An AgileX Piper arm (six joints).
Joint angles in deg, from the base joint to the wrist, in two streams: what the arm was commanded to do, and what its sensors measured. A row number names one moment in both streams.
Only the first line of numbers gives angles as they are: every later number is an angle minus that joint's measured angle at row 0.
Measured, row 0:
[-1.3, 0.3, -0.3, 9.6, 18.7, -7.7]
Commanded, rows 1 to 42:
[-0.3, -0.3, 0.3, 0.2, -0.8, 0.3]
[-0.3, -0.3, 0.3, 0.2, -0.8, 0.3]
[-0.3, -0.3, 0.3, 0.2, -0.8, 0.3]
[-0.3, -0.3, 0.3, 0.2, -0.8, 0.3]
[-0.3, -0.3, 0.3, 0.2, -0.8, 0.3]
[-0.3, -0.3, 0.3, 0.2, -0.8, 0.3]
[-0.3, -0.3, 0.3, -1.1, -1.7, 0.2]
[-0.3, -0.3, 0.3, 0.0, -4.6, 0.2]
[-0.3, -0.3, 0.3, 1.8, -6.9, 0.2]
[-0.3, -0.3, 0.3, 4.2, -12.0, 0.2]
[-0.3, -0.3, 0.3, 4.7, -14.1, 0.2]
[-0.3, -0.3, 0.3, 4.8, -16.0, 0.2]
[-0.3, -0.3, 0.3, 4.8, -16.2, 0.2]
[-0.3, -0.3, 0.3, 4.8, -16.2, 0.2]
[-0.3, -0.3, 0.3, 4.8, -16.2, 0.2]
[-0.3, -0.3, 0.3, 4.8, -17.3, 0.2]
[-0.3, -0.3, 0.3, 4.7, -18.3, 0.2]
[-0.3, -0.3, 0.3, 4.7, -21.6, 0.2]
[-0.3, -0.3, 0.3, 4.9, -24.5, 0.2]
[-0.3, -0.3, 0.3, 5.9, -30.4, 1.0]
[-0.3, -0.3, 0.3, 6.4, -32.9, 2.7]
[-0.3, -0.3, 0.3, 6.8, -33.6, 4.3]
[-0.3, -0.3, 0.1, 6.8, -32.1, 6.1]
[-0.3, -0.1, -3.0, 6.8, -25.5, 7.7]
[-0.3, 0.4, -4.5, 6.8, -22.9, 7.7]
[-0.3, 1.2, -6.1, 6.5, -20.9, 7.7]
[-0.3, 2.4, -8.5, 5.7, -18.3, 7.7]
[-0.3, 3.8, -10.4, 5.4, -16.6, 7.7]
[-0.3, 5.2, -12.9, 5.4, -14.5, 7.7]
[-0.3, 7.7, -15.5, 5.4, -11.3, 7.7]
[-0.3, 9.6, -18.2, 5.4, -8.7, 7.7]
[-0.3, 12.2, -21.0, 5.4, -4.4, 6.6]
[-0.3, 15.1, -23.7, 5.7, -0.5, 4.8]
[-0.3, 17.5, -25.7, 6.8, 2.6, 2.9]
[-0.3, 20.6, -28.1, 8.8, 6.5, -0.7]
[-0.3, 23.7, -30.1, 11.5, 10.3, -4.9]
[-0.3, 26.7, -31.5, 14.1, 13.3, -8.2]
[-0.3, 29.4, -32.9, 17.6, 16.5, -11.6]
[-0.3, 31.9, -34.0, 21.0, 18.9, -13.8]
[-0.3, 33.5, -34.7, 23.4, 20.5, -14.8]
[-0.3, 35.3, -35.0, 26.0, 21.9, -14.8]
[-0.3, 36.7, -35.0, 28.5, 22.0, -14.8]
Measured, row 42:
[0.0, 30.8, -33.2, 19.3, 16.2, -10.6]
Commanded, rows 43 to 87:
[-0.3, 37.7, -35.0, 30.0, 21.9, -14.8]
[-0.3, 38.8, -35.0, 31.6, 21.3, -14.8]
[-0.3, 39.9, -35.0, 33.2, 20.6, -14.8]
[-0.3, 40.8, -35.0, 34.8, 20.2, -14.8]
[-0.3, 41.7, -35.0, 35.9, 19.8, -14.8]
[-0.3, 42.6, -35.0, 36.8, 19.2, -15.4]
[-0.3, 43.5, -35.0, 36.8, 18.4, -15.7]
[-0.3, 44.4, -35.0, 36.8, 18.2, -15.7]
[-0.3, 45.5, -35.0, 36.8, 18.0, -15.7]
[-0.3, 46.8, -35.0, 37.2, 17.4, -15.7]
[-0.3, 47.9, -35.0, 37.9, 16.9, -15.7]
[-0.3, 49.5, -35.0, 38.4, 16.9, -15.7]
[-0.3, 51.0, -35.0, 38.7, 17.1, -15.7]
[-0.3, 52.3, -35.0, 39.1, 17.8, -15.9]
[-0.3, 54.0, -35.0, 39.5, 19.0, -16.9]
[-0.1, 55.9, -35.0, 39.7, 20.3, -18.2]
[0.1, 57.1, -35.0, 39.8, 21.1, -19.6]
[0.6, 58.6, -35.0, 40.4, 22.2, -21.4]
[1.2, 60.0, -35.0, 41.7, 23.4, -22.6]
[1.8, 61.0, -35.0, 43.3, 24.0, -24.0]
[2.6, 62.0, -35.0, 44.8, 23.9, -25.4]
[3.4, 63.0, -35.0, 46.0, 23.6, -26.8]
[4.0, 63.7, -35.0, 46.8, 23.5, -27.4]
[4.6, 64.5, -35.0, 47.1, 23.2, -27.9]
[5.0, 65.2, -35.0, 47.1, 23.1, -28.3]
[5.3, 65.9, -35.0, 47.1, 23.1, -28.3]
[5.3, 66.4, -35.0, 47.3, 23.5, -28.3]
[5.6, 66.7, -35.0, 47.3, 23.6, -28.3]
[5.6, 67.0, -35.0, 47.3, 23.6, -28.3]
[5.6, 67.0, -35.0, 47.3, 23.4, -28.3]
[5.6, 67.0, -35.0, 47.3, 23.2, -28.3]
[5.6, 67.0, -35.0, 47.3, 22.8, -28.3]
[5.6, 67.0, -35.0, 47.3, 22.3, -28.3]
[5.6, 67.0, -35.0, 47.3, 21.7, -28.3]
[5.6, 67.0, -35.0, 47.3, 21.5, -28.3]
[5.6, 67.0, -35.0, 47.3, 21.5, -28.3]
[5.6, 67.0, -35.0, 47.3, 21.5, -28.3]
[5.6, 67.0, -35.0, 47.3, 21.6, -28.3]
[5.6, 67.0, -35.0, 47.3, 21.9, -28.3]
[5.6, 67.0, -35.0, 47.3, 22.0, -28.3]
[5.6, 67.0, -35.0, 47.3, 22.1, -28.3]
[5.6, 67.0, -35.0, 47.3, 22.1, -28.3]
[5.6, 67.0, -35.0, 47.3, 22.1, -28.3]
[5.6, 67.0, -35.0, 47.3, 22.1, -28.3]
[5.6, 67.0, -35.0, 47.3, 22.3, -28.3]
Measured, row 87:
[5.5, 67.0, -34.6, 46.8, 22.0, -27.6]
